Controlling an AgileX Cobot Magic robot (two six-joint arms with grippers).
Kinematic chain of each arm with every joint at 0, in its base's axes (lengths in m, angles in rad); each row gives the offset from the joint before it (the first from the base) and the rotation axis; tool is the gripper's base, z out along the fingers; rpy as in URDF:
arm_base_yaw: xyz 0 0 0.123 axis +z
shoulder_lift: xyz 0 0 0 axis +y
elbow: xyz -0.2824 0 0.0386 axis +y
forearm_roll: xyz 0.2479 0 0.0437 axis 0.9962 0 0.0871
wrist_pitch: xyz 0 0 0 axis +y
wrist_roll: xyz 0.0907 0 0.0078 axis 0.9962 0 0.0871
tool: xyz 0 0 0 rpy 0 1.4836 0
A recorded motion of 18 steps. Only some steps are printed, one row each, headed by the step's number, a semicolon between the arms.
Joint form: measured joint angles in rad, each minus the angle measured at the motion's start. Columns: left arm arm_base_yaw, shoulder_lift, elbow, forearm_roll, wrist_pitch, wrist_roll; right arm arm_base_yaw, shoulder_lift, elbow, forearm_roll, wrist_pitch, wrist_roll.
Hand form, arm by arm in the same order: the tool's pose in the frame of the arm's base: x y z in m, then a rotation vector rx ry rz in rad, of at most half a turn. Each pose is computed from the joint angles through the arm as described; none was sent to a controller.
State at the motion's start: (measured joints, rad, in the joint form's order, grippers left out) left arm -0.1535 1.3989 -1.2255 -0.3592 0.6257 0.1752; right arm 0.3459 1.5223 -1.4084 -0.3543 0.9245 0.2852
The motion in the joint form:
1: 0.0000 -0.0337 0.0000 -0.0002 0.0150 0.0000; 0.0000 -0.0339 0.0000 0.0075 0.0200 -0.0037
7: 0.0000 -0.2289 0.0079 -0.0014 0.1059 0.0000; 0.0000 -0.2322 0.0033 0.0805 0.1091 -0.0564
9: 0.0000 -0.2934 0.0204 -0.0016 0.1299 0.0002; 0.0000 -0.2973 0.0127 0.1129 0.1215 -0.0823
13: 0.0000 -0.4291 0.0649 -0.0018 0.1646 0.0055; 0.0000 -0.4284 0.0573 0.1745 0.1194 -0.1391
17: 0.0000 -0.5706 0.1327 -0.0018 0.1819 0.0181; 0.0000 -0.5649 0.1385 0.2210 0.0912 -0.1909
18: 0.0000 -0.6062 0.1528 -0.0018 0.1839 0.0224; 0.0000 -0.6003 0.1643 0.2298 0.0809 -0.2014
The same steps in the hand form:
1: 0.2953 -0.0651 0.3613 0.1568 2.2373 -0.3837; 0.3092 0.0847 0.3623 -0.2149 2.4276 -0.1602
7: 0.2394 -0.0588 0.4061 0.1997 2.1340 -0.4016; 0.2525 0.0685 0.4124 -0.1959 2.3497 -0.0704
9: 0.2200 -0.0564 0.4156 0.2117 2.1042 -0.4047; 0.2331 0.0640 0.4245 -0.2066 2.3161 -0.0311
13: 0.1797 -0.0510 0.4269 0.2352 2.0439 -0.4043; 0.1952 0.0554 0.4394 -0.2451 2.2402 0.0390
17: 0.1403 -0.0453 0.4279 0.2583 1.9834 -0.3958; 0.1591 0.0464 0.4419 -0.2861 2.1608 0.0868
18: 0.1310 -0.0439 0.4266 0.2640 1.9688 -0.3925; 0.1504 0.0441 0.4406 -0.2942 2.1411 0.0957

